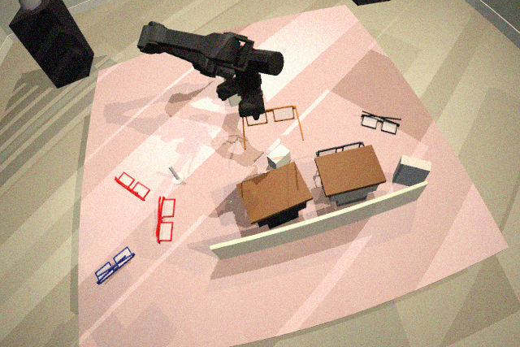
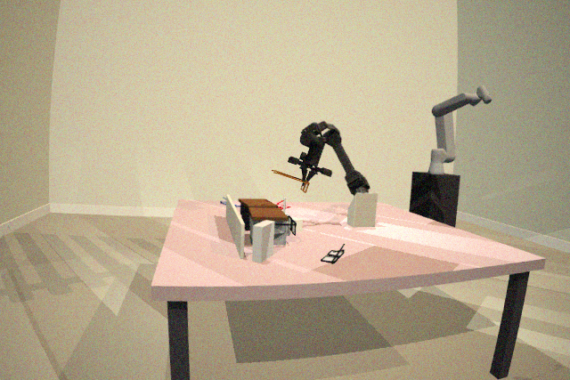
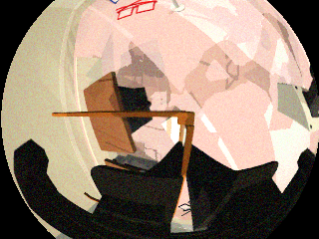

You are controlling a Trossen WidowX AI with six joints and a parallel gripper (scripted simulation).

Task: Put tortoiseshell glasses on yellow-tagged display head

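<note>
Now: the pale tag block 16 cm below my gripper tip, 4 cm to the left of it and 4 cm ahead of it. The rest, counted from my gripper tip: white peg (29 cm to the right, 16 cm below); then long white wall (30 cm ahead, 13 cm below, 10 cm to the left); then grey block (39 cm to the left, 24 cm ahead, 12 cm below).
</note>
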